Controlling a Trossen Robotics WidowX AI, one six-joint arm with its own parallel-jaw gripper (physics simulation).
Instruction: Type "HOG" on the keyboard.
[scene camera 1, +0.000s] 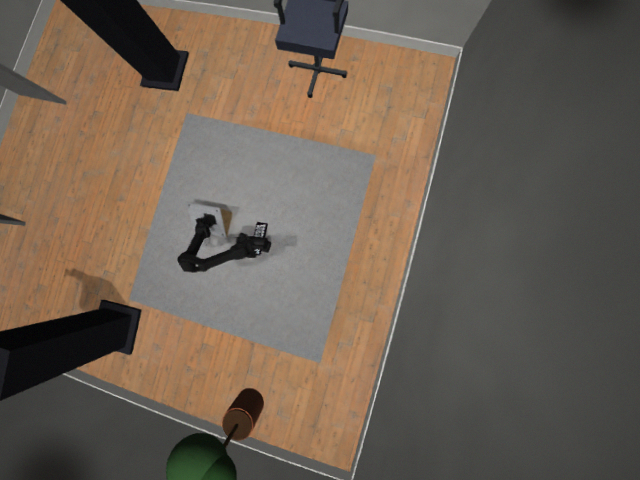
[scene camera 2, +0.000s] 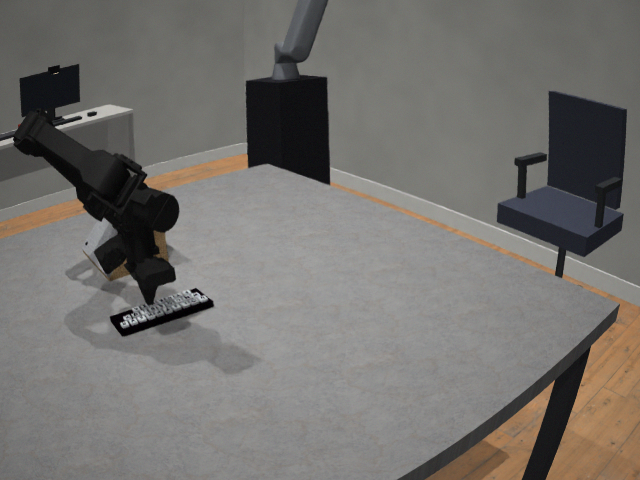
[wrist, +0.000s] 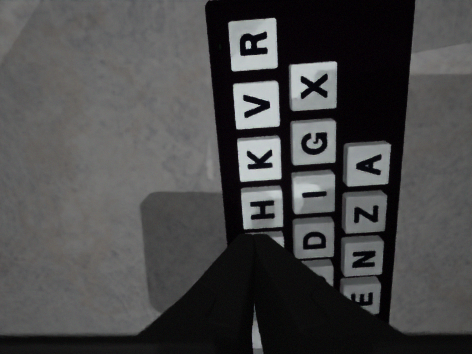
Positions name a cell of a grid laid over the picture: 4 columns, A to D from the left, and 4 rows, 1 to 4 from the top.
Labels:
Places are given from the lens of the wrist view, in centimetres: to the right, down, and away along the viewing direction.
gripper (wrist: C3): 0, 2, 11
black keyboard (wrist: D1): 4, -4, 12

